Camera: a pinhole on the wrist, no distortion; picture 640 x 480 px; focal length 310.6 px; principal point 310.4 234.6 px. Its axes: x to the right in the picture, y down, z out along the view. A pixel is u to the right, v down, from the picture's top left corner.
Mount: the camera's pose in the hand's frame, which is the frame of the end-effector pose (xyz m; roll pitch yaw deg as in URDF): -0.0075 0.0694 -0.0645 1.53 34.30 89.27
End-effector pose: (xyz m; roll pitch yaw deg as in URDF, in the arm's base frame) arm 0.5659 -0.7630 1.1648 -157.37 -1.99 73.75
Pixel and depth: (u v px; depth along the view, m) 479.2 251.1 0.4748
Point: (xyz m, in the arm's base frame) 0.9860 -0.8862 0.7840
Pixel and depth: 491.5 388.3 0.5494
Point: 0.9958 -1.1398 0.7076
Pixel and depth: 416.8 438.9 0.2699
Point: 0.7466 -0.9897 0.9407
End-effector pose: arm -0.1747 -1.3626 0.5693 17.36 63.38 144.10
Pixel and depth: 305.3 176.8 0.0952
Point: -0.2811 -1.4230 0.5798
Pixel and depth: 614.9 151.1 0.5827
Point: -0.9563 -1.7823 0.5677
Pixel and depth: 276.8 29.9 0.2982
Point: -0.5069 -1.2918 0.5028
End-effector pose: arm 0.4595 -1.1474 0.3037 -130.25 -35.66 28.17
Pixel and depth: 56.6 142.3 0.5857
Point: 0.5692 -0.4948 0.0504
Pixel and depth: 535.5 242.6 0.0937
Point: 0.5802 -1.2354 0.2029
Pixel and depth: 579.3 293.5 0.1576
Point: 0.6273 -1.2658 0.1230
